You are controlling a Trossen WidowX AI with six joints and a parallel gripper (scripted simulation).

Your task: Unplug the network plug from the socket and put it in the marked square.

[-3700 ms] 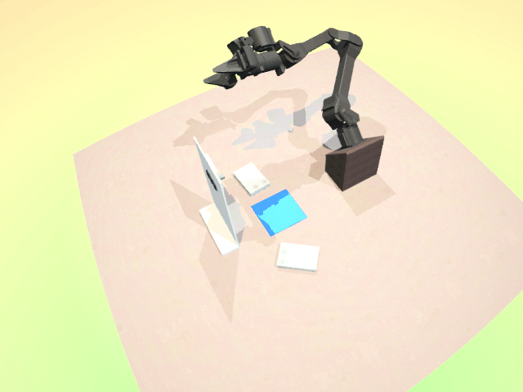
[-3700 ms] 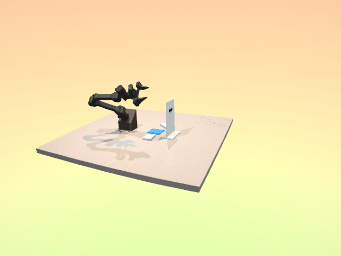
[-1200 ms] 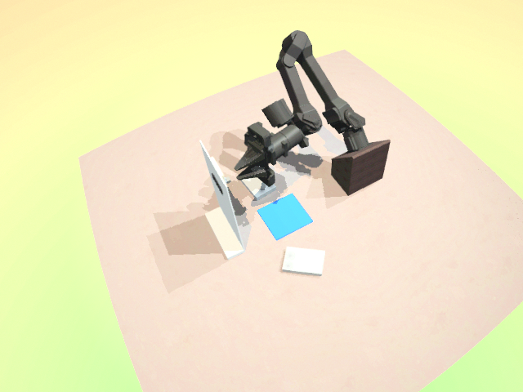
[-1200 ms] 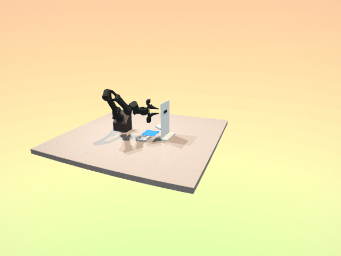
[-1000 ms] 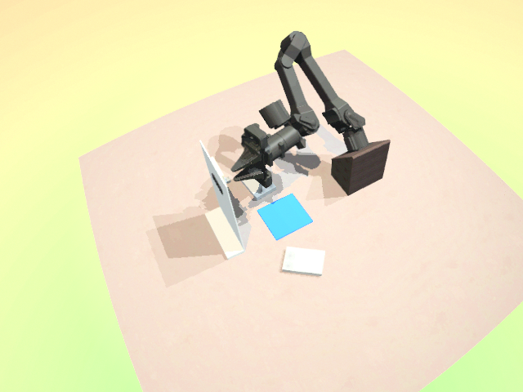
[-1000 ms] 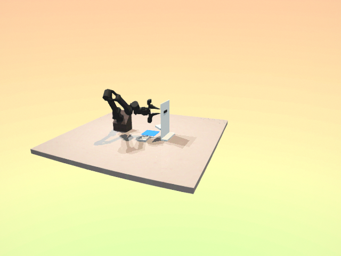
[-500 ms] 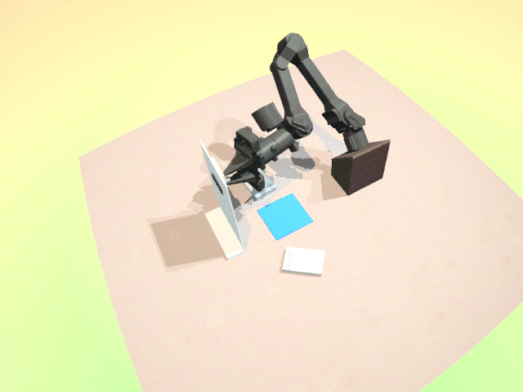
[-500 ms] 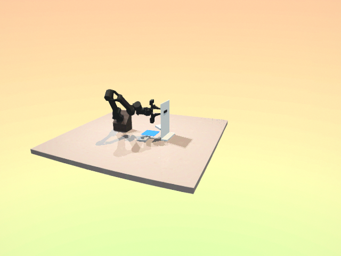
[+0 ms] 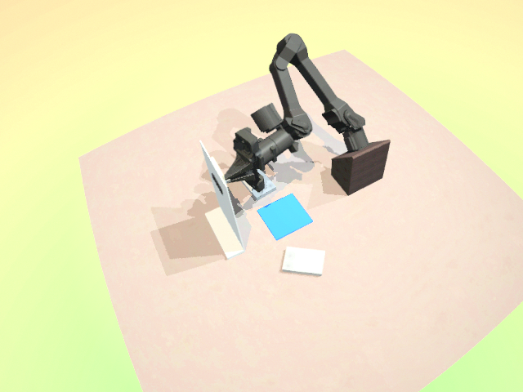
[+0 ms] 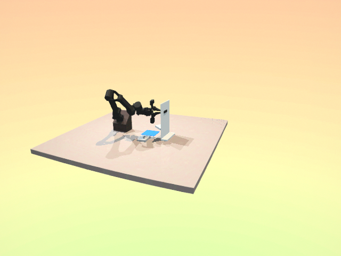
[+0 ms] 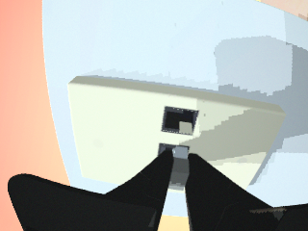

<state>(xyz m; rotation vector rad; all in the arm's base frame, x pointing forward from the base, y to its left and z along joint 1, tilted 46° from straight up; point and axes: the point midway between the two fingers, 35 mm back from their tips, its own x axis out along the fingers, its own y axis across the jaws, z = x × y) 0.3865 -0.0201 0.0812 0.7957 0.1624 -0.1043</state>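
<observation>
Now: gripper tip 13 cm past the blue marked square, 6 cm to the right of it and 21 cm above it. The rest, counted from my gripper tip: network plug (right at my gripper tip); upright panel (2 cm ahead, 8 cm below).
</observation>
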